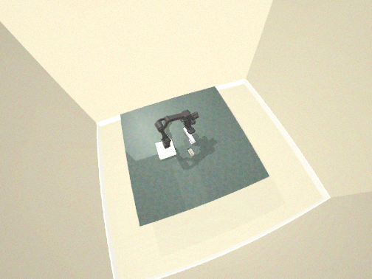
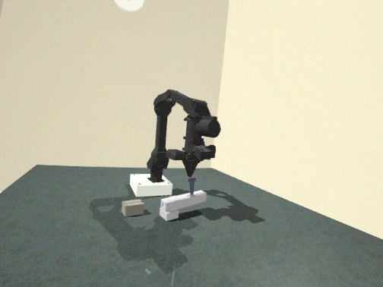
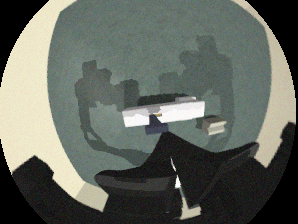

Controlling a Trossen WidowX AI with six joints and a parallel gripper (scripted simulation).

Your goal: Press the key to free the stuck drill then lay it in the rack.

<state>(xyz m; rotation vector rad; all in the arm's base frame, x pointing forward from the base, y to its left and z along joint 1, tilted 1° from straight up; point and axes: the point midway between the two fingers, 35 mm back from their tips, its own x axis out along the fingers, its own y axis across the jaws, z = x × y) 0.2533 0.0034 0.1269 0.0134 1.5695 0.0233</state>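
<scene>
Now: the key 4 cm below my gripper tip and 1 cm to the left of it. Also, from my gripper tip: yellow drill: 9 cm below, 4 cm to the right; grey slatted rack: 18 cm to the right, 13 cm below, 7 cm behind; fixture: 10 cm below, 2 cm to the right.
</scene>
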